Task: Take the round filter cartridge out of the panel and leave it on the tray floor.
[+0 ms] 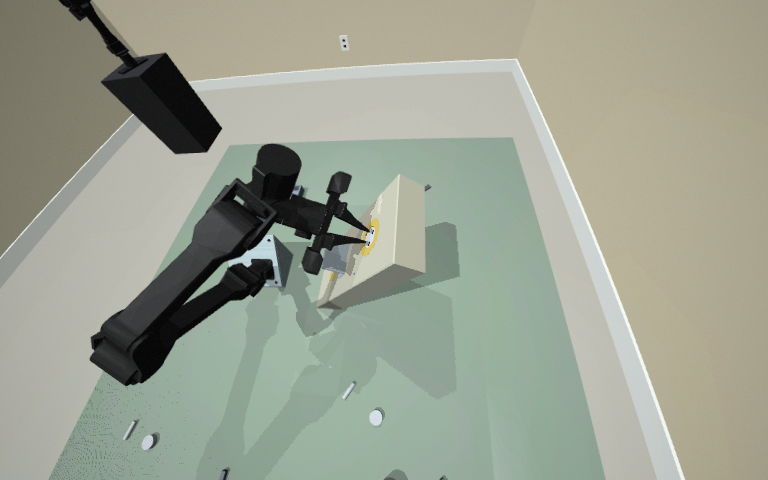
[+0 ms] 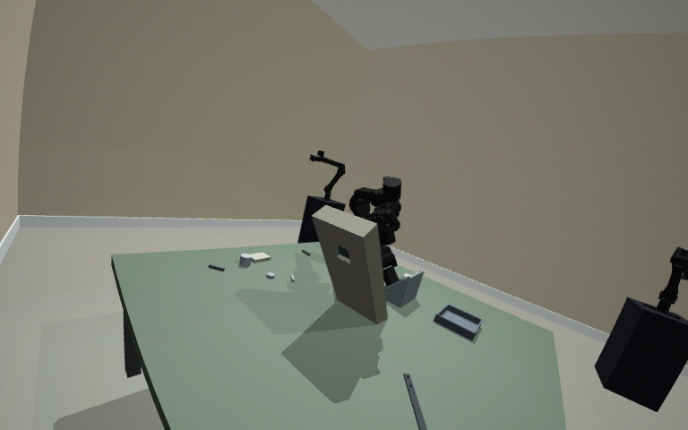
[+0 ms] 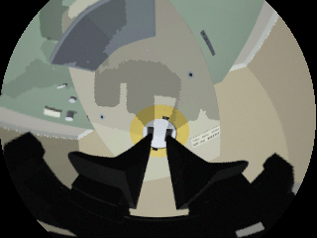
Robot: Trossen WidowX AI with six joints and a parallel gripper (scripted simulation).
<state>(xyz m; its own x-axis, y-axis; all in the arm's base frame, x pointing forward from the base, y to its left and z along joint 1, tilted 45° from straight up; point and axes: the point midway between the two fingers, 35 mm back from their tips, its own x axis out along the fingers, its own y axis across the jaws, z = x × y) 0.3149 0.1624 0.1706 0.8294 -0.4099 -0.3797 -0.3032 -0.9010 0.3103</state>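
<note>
The round filter cartridge lies 2 cm ahead of my gripper tip and 1 cm below it. Also, from my gripper tip: shallow grey tray (40 cm behind, 29 cm to the left, 26 cm below); beige service panel (9 cm below, 3 cm behind).
</note>
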